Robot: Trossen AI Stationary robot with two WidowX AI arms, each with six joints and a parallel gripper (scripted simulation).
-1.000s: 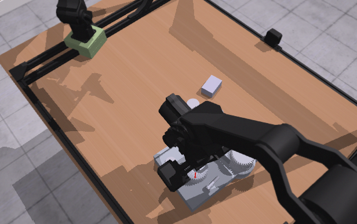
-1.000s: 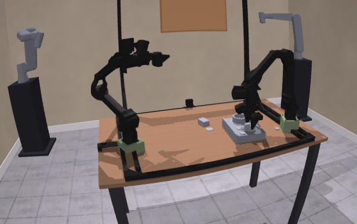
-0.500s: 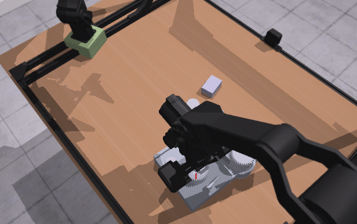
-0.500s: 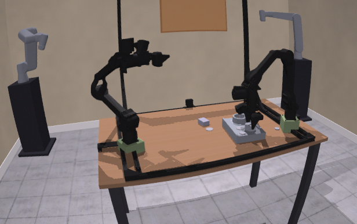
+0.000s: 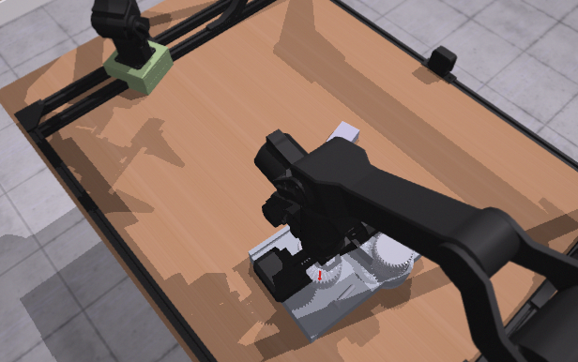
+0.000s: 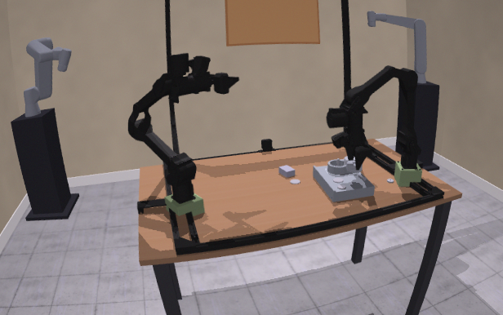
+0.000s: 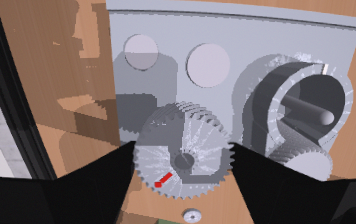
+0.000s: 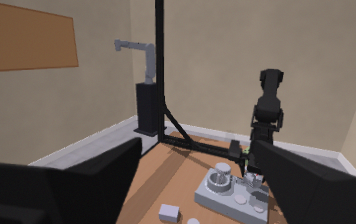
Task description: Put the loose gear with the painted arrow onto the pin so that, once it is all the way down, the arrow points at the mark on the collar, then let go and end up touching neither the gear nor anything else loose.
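My left gripper is now 12 cm past the collar, 8 cm above it and 2 cm to the left of it. The rest, counted from my left hand: pin: 12 cm behind, 9 cm below, 2 cm to the right; then lavender block: 22 cm behind, 20 cm to the right, 12 cm below.
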